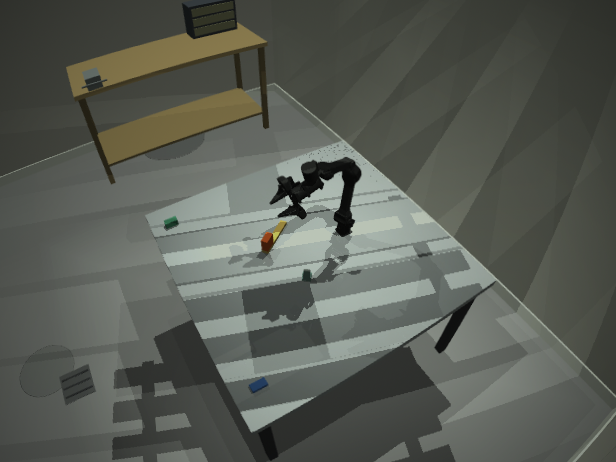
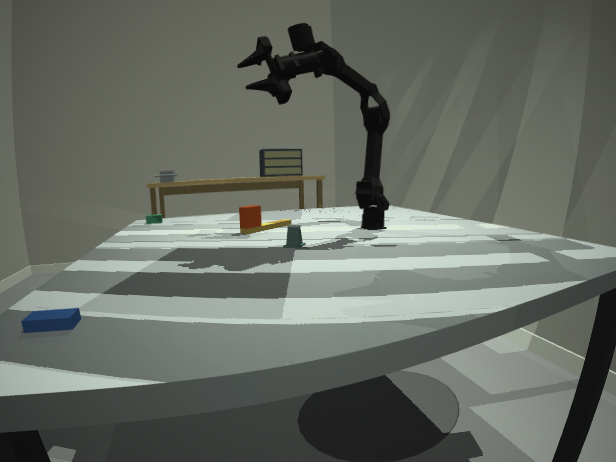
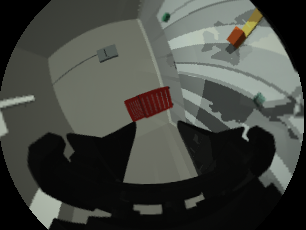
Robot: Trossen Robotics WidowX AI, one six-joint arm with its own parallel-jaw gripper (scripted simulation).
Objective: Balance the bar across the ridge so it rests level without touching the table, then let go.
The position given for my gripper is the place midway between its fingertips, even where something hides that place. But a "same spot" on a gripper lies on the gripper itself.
my gripper: image 1 273, 210; image 2; image 3
same spot on my gripper: (image 2: 258, 56) = (image 3: 123, 166)
